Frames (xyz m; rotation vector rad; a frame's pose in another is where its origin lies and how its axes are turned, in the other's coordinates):
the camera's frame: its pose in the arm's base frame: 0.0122 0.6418 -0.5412 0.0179 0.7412 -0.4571
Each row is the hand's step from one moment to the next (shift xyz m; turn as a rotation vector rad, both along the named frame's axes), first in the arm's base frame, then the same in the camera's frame.
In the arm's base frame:
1: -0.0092 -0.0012 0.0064 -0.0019 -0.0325 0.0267
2: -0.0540 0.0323 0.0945 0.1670 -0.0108 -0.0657
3: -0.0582 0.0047 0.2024 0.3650 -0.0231 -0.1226
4: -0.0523 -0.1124 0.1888 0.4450 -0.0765 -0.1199
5: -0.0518 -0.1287 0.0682 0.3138 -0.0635 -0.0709
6: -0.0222 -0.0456 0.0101 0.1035 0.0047 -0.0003
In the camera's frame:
1: -0.0096 -0.0057 -0.0010 -0.0059 -0.0339 0.0243
2: -0.1094 -0.0064 0.0295 0.1549 0.0678 0.0612
3: -0.1719 -0.0485 0.1117 0.3245 0.1455 0.1493
4: -0.1129 -0.1497 0.1259 0.3954 0.1296 0.2124
5: -0.0272 -0.1470 0.0396 0.2737 0.0808 0.1615
6: -0.0029 -0.0516 0.0011 0.0650 0.0465 0.0659

